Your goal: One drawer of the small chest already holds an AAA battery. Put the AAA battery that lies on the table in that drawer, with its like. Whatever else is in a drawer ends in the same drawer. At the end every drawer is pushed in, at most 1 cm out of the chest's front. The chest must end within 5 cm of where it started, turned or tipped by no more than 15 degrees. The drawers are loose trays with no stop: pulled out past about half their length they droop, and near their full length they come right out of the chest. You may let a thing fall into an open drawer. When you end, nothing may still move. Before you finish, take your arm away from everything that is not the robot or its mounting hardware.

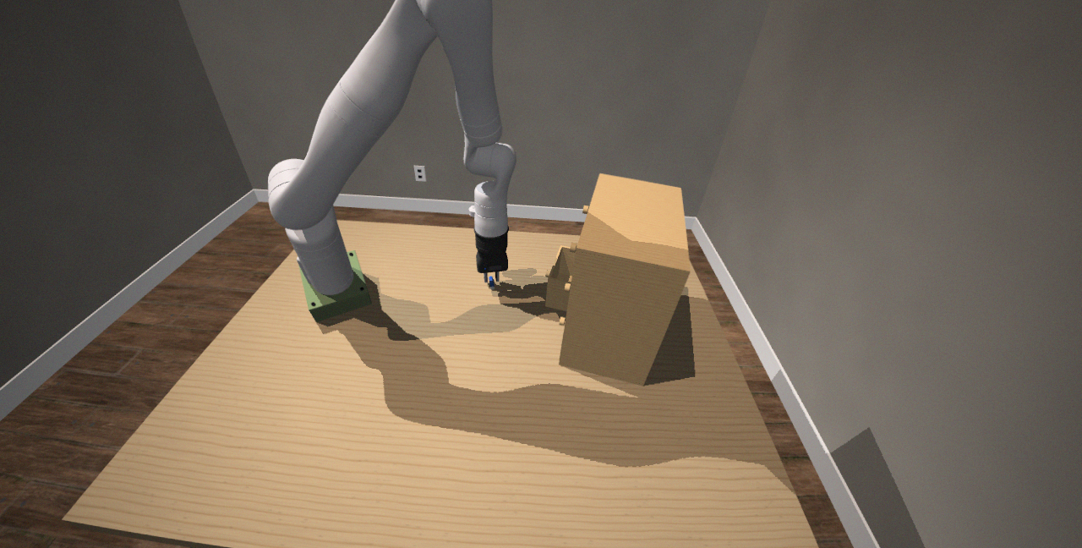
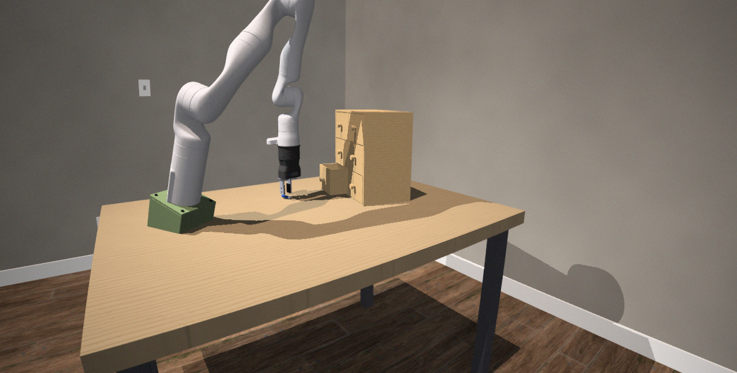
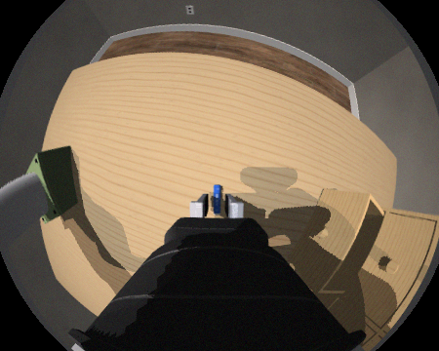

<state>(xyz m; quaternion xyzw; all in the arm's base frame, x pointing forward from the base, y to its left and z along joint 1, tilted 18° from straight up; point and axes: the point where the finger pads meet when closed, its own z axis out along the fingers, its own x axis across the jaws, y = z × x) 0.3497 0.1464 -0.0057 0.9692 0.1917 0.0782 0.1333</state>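
Right now the blue AAA battery is 3 cm below my hand.
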